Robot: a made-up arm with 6 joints. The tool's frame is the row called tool. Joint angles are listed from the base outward. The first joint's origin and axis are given. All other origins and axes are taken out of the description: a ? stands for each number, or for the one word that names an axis. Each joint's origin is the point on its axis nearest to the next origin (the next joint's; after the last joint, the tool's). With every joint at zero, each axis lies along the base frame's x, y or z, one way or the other. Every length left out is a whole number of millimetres.
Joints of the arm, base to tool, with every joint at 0 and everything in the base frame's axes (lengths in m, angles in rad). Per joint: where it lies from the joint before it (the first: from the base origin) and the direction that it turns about. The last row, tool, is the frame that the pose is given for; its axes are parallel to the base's.
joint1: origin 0 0 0.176 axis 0 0 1
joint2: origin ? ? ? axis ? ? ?
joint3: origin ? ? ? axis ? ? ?
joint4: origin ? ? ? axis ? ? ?
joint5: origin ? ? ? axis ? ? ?
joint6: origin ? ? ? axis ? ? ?
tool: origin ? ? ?
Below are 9 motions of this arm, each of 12 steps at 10 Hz.
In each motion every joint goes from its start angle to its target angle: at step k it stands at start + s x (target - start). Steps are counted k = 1, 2, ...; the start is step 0. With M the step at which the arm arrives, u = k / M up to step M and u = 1 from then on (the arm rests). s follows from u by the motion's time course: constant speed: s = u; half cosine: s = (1 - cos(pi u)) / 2; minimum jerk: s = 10 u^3 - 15 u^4 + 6 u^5.
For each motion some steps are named. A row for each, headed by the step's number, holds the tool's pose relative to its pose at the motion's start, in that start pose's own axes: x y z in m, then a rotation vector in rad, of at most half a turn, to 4 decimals.
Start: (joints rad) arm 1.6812 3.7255 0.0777 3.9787 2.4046 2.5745
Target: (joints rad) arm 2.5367 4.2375 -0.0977 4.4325 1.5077 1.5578
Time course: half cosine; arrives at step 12
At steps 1, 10, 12:
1: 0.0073 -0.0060 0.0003 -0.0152 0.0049 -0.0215
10: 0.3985 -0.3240 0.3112 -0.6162 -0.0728 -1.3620
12: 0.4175 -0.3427 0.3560 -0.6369 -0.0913 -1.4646

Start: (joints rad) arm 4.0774 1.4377 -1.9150 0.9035 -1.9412 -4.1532
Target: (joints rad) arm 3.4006 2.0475 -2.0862 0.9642 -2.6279 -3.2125
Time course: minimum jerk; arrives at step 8
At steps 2, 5, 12:
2: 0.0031 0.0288 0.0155 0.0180 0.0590 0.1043
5: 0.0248 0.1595 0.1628 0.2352 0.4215 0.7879
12: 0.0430 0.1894 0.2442 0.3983 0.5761 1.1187

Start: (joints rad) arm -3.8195 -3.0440 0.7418 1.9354 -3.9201 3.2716
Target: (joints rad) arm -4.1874 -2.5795 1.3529 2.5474 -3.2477 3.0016
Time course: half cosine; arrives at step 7
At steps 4, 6, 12:
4: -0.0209 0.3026 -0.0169 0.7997 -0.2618 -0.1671
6: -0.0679 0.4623 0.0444 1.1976 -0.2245 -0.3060
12: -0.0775 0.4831 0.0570 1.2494 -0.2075 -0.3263

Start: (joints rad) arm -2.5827 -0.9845 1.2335 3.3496 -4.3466 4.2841
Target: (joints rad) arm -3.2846 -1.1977 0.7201 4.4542 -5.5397 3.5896
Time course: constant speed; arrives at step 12
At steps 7, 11, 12:
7: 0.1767 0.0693 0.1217 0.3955 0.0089 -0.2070
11: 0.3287 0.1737 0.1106 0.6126 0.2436 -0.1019
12: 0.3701 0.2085 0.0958 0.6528 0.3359 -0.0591

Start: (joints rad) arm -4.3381 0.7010 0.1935 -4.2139 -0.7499 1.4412
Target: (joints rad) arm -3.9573 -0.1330 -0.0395 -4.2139 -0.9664 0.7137
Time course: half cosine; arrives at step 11
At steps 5, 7, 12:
5: 0.3257 -0.0678 -0.2383 0.1631 0.2071 0.0316
7: 0.5199 -0.0024 -0.3979 0.2181 0.3280 0.0882
12: 0.6860 0.1511 -0.5422 0.2377 0.4308 0.1725

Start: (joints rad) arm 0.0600 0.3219 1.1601 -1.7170 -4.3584 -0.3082
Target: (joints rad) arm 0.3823 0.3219 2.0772 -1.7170 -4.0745 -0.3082
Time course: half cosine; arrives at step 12
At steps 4, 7, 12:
4: 0.0033 0.0911 -0.0537 0.0925 -0.0152 -0.1980
7: 0.0493 0.2262 -0.1096 0.2880 -0.0226 -0.4687
12: 0.1289 0.3412 -0.1252 0.5375 -0.0116 -0.6885

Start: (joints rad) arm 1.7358 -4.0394 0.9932 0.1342 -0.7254 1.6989
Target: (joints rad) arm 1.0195 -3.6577 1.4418 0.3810 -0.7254 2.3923
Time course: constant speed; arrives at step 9
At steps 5, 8, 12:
5: -0.1127 -0.2591 -0.1694 0.3573 -0.4579 0.7826
8: -0.0591 -0.3712 -0.3087 0.5399 -0.7626 1.2384
12: -0.0249 -0.3945 -0.3554 0.5996 -0.8698 1.3826

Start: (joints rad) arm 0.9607 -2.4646 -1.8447 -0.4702 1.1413 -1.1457
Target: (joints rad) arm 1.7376 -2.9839 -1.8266 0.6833 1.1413 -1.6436
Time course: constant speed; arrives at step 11
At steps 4, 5, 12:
4: -0.1251 -0.0728 -0.0674 0.1044 -0.4484 -0.2359
5: -0.1593 -0.0812 -0.0945 0.1262 -0.5659 -0.3079
12: -0.3335 -0.0301 -0.3216 0.1912 -1.3068 -0.8073

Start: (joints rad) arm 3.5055 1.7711 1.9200 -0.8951 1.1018 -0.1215
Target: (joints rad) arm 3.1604 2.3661 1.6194 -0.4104 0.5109 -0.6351
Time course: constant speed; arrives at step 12
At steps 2, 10, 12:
2: -0.0452 0.0142 0.0276 -0.1241 -0.1115 -0.0715
10: -0.2252 0.1126 0.0988 -0.5044 -0.5983 -0.2190
12: -0.2677 0.1453 0.1059 -0.5687 -0.7185 -0.2200

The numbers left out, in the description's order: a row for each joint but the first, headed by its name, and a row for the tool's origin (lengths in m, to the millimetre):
joint2: xyz 0 0.037 0, axis 0 1 0
joint3: xyz 0 0 0.446, axis 0 1 0
joint4: xyz 0 0 0.463, axis 0 0 1
joint5: xyz 0 0 0, axis 0 1 0
joint6: xyz 0 0 0.138, axis 0 0 1
tool: xyz 0 0 0

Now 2 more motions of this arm.
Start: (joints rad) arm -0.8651 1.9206 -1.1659 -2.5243 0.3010 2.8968
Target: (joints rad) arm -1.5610 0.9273 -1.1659 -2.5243 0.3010 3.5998
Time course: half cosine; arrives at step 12
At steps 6, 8, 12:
6: -0.4345 -0.0111 0.2013 -0.1946 -0.5130 0.0922
8: -0.6458 0.0667 0.2112 -0.4047 -0.6965 0.1019
12: -0.8114 0.1977 0.1690 -0.6710 -0.8039 0.0867

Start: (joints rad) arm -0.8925 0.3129 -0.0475 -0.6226 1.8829 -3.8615
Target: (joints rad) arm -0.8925 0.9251 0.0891 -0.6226 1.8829 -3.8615
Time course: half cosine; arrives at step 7
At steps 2, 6, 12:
2: 0.0449 -0.0453 0.0919 0.0565 -0.1027 -0.0782
6: 0.0967 -0.2954 0.4578 0.2854 -0.5187 -0.3950
12: 0.0926 -0.3143 0.4797 0.3002 -0.5458 -0.4156

